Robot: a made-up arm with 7 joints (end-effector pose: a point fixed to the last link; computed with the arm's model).
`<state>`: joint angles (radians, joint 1 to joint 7).
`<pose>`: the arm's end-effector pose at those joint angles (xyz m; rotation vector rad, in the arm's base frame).
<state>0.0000 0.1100 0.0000 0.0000 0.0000 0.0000 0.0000</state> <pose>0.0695 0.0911 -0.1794 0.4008 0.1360 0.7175</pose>
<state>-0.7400 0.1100 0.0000 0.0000 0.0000 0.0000 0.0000</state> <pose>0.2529 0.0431 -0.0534 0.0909 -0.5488 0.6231</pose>
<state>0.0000 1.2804 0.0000 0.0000 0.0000 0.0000 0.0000</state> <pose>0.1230 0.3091 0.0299 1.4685 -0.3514 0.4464</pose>
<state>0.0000 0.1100 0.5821 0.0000 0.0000 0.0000 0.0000</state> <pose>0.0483 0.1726 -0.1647 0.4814 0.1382 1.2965</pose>
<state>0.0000 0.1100 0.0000 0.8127 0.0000 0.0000 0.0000</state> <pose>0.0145 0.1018 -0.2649 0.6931 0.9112 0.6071</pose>
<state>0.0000 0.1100 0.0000 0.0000 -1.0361 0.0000 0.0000</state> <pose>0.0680 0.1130 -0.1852 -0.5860 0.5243 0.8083</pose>
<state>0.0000 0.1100 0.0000 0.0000 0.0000 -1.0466 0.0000</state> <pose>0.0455 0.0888 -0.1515 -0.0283 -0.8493 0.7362</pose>
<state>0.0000 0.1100 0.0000 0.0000 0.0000 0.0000 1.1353</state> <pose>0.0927 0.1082 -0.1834 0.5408 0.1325 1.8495</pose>
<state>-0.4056 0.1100 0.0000 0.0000 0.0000 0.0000 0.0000</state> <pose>0.1827 0.0685 -0.1269 0.2338 -0.2417 0.6736</pose>
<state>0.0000 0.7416 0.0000 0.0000 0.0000 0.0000 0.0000</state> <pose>0.0904 0.2416 -0.0975 0.9845 -0.1207 0.5942</pose>
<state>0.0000 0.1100 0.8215 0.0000 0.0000 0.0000 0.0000</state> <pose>0.0269 0.1996 -0.1562 0.5093 0.1367 1.5355</pose>
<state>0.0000 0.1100 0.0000 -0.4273 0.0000 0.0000 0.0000</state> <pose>0.0667 0.0854 -0.1250 0.2325 -0.2686 0.7418</pose>
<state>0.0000 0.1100 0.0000 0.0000 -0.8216 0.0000 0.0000</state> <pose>0.0688 0.1092 -0.1823 -0.3791 0.4475 0.8010</pose>
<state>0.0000 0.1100 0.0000 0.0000 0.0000 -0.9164 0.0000</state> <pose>0.0499 0.0889 -0.1534 0.0282 -0.7279 0.7415</pose>
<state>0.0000 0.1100 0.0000 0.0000 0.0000 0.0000 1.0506</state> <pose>0.0918 0.1061 -0.1834 0.5329 0.1339 1.7646</pose>
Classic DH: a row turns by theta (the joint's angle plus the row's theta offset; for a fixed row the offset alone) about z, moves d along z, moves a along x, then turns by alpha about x. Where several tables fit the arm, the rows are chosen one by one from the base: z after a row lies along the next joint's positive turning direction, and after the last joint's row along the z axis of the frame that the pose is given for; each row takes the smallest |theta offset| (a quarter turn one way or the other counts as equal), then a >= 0, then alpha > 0; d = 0 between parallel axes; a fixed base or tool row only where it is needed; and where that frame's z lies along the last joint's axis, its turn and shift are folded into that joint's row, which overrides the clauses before.
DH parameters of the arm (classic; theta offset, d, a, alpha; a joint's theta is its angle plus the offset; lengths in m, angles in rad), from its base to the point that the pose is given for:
base (fixed): -0.071 0.1112 -0.0125 -1.3004
joint 1: -1.3111 0.0379 0.0008 -1.5708
joint 2: 1.2915 0.0025 -0.0244 1.5708
joint 3: 1.5708 -0.288 0.02 -1.5708
joint 4: 1.5708 0.0026 0.0115 1.5708
joint 5: 0 0.0953 -0.0072 -1.5708
joint 6: -1.5708 0.0238 0.0318 1.5708
joint 7: 0.1077 -0.1135 -0.0012 0.2064
tool (fixed): 0.6593 0.1318 0 0

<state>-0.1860 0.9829 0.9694 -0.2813 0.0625 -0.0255 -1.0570</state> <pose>0.0617 0.3096 0.0834 1.3564 -0.5897 0.4195</pose>
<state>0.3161 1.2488 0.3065 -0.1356 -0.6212 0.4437 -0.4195</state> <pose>0.0740 0.3297 0.0478 0.9495 0.4595 0.3541</pose>
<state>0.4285 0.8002 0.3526 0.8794 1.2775 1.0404 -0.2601</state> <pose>-0.1217 0.3637 -0.0901 -2.4383 -1.5873 -0.2965</pose>
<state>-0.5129 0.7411 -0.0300 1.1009 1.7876 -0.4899 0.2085</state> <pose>0.1557 0.2819 -0.1640 2.1365 -0.4456 -0.5479</pose>
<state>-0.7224 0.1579 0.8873 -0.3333 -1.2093 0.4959 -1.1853</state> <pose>0.1859 0.1848 -0.0654 -0.7431 -1.0228 -0.3417</pose>
